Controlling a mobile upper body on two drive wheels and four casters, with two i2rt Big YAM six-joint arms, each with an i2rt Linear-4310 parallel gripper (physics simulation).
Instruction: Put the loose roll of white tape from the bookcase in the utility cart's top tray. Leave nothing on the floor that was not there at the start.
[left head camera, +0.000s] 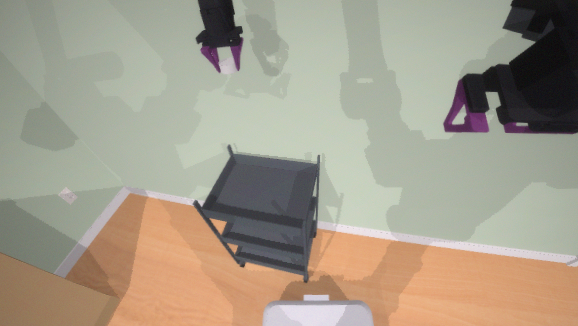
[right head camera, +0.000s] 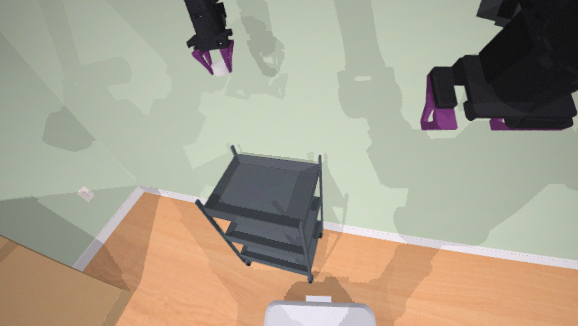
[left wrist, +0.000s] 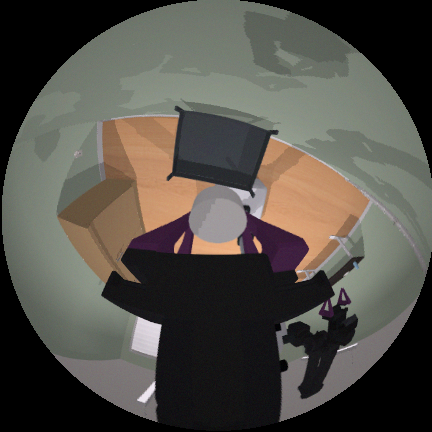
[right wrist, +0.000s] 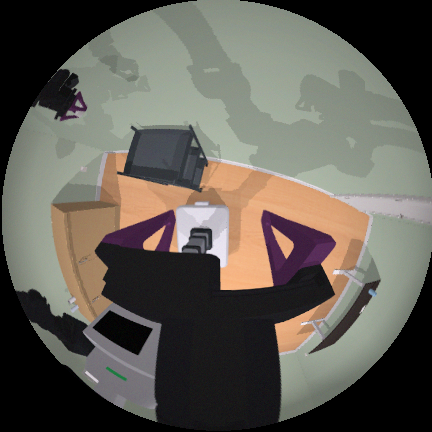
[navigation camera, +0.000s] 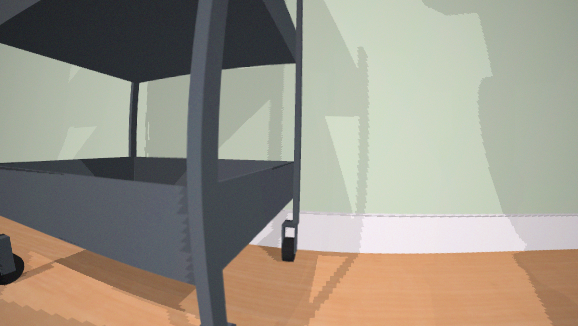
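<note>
A dark grey three-tier utility cart stands against the green wall. Its top tray shows no object in it. My left gripper is shut on the roll of white tape. In the head camera views the tape shows as a pale piece between the purple fingertips, above the cart in the picture. In the left wrist view the roll's round face is seen, below the tray in the picture. My right gripper is open and empty; it is at the right in both head camera views. The bookcase cannot be made out.
The cart's corner post is very close in the navigation view. A brown cabinet stands at the left. My own pale base is at the bottom of the head views. A dark wall shelf is at the right.
</note>
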